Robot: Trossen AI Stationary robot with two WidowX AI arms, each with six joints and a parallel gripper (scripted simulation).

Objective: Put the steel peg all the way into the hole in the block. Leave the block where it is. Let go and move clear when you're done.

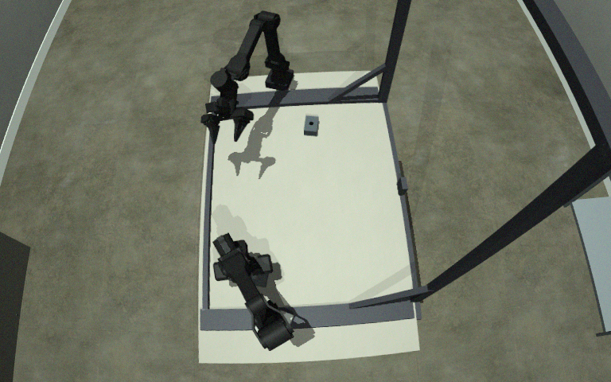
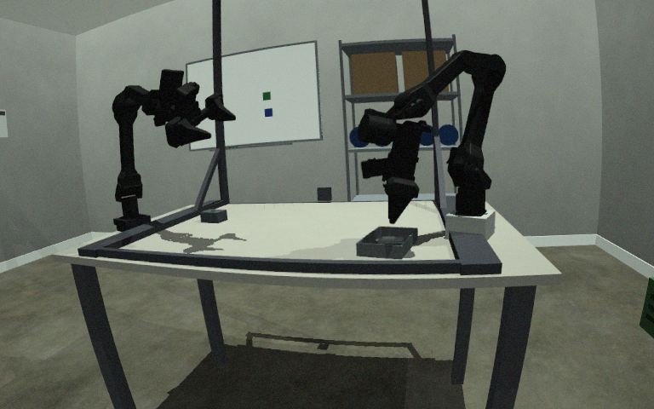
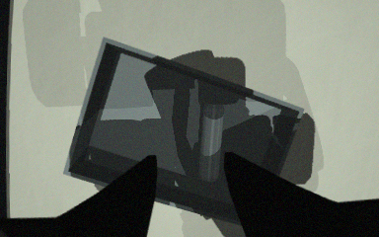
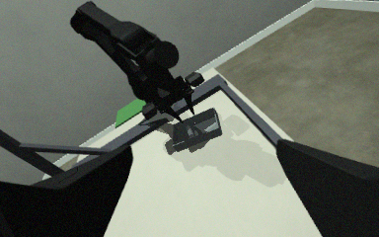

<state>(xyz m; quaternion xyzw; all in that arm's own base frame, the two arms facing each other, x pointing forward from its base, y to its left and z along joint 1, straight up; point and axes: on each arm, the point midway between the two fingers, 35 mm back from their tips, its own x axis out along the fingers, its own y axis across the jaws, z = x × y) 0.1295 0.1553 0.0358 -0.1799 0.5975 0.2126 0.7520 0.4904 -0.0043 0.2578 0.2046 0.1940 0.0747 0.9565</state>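
My left hand is 2 cm past the steel peg, 1 cm to the left of it and 8 cm above it. From my left hand the other things lie so: shallow grey tray: 1 cm to the right, 8 cm below.
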